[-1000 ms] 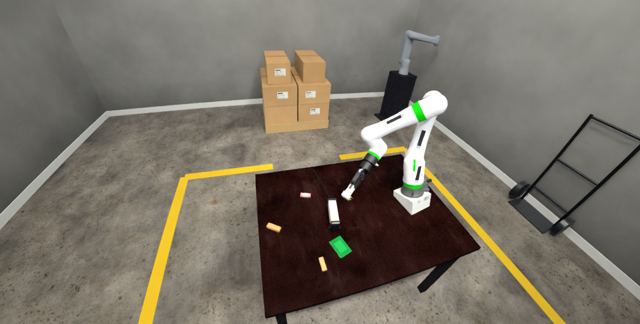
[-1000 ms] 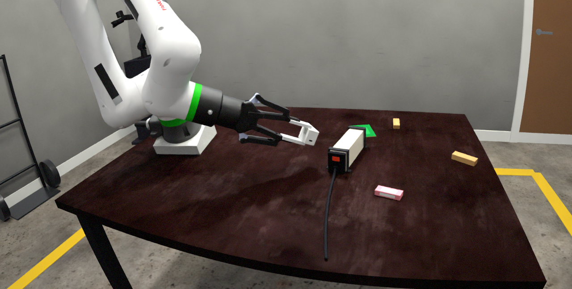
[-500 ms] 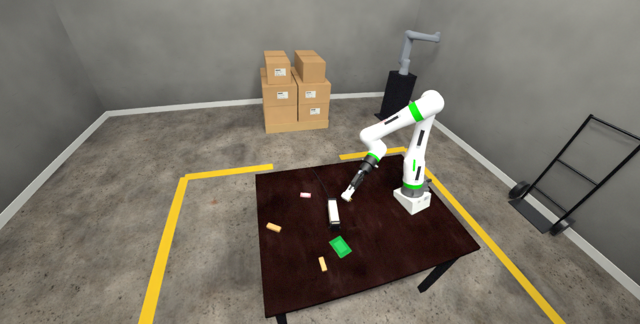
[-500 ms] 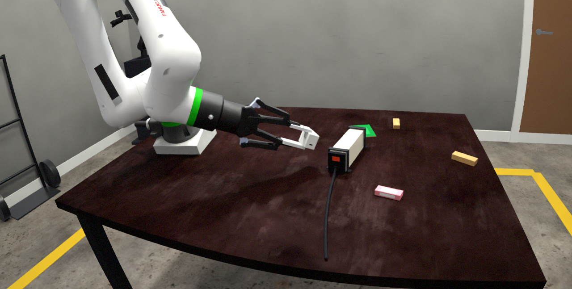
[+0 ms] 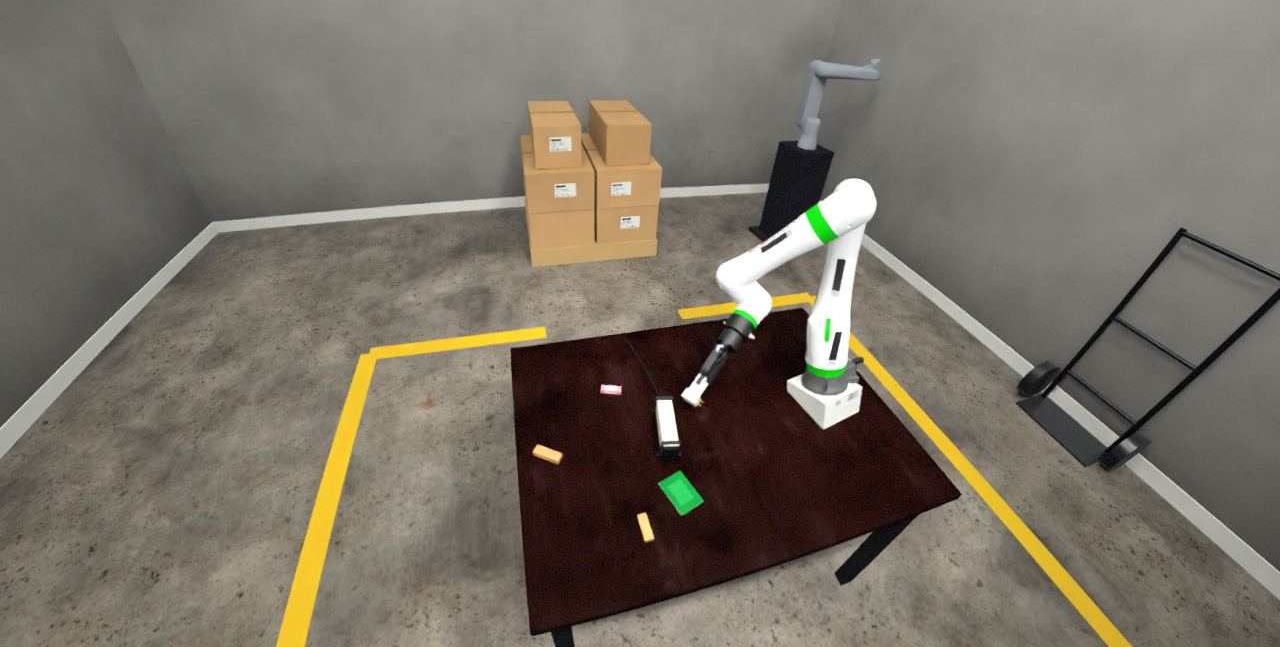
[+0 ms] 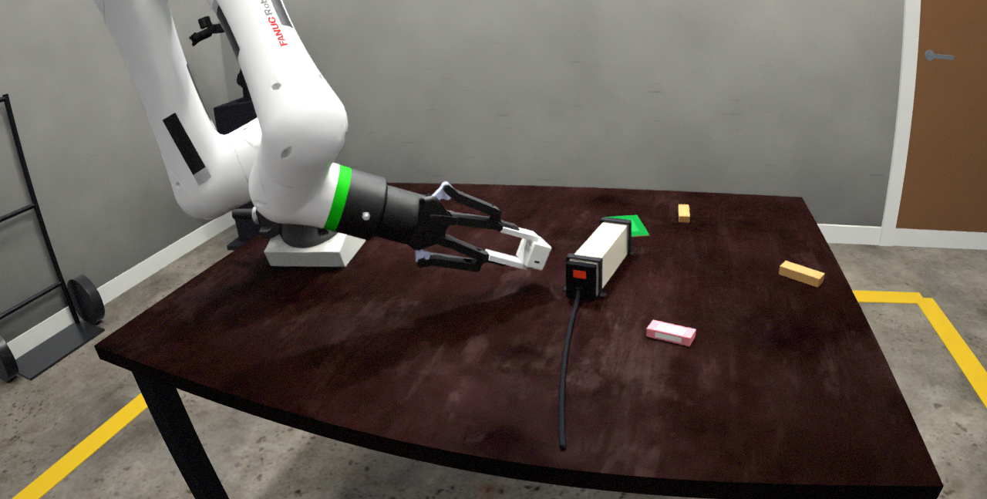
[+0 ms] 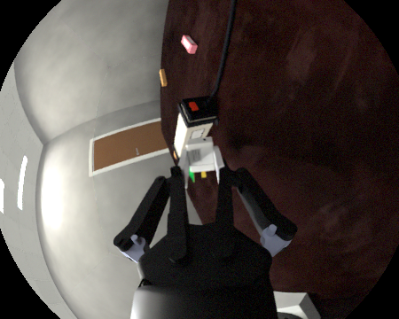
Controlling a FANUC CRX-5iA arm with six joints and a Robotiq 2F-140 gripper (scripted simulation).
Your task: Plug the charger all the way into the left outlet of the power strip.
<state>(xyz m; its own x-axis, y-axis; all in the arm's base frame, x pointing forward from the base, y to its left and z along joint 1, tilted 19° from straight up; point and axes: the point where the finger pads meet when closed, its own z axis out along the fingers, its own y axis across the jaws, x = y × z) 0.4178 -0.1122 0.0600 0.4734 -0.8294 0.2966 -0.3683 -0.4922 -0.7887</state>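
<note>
Now: the red switch 10 cm ahead of my hand, 3 cm to the right of it and 3 cm below it. Round my hand: power strip 15 cm ahead, 6 cm to the left, 5 cm below; then white charger 3 cm ahead, 2 cm to the left, 2 cm below; then flat piece 26 cm to the left, 18 cm ahead, 7 cm below.
</note>
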